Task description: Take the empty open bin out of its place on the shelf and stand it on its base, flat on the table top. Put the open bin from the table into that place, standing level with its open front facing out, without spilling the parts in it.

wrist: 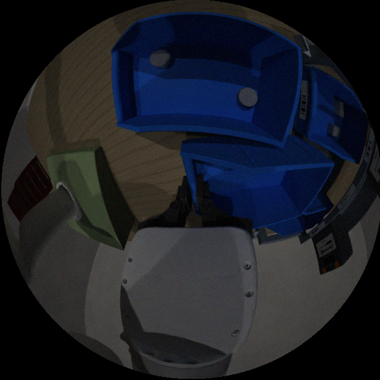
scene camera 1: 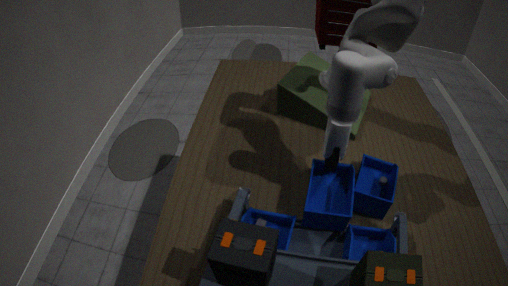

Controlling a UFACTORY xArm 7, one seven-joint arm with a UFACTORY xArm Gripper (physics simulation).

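Frame: origin at the arm's base, x back, y right, z up, level; millimetres.
Where they show: gripper, fingertip midpoint: [scene camera 1: 329,167].
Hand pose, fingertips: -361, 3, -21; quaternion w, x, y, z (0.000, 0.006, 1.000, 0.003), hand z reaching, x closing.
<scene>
Things, the pixels of their top centre, and the offset from my fingertips, as dx, dy, dz. "spot": a spot on its surface instead. Level surfaces: height alone.
- empty blue open bin at its top centre: [scene camera 1: 333,178] -81, -4, +55
- shelf at a spot on its surface: [scene camera 1: 401,231] spot: -192, -173, +41
- table top at its surface level: dz -44
- black case at its top centre: [scene camera 1: 243,243] -331, +124, +180
- dark green case at its top centre: [scene camera 1: 395,275] -341, -107, +154
My gripper [scene camera 1: 332,161] [wrist: 194,182] is shut on the near wall of the empty blue open bin [scene camera 1: 328,192] [wrist: 280,187]. The bin is roughly upright, on the arm's side of the shelf [scene camera 1: 401,231], its far end beside or over the shelf's edge in scene camera 1. Its height above the table is hard to tell. The other blue open bin [scene camera 1: 372,197] [wrist: 200,117] stands on the table top [scene camera 1: 200,200] [wrist: 145,165], close beside the held bin. It holds two round grey parts [wrist: 160,58] [wrist: 247,97]. The shelf place between its two bins is partly hidden by the held bin.
Blue bins sit at the left [scene camera 1: 285,227] and right [scene camera 1: 372,241] [wrist: 350,130] of the shelf. A black case [scene camera 1: 243,250] and a dark green case [scene camera 1: 395,265], both with orange latches, stand near the camera. A green wedge block [scene camera 1: 305,95] [wrist: 85,175] stands behind, by the arm.
</scene>
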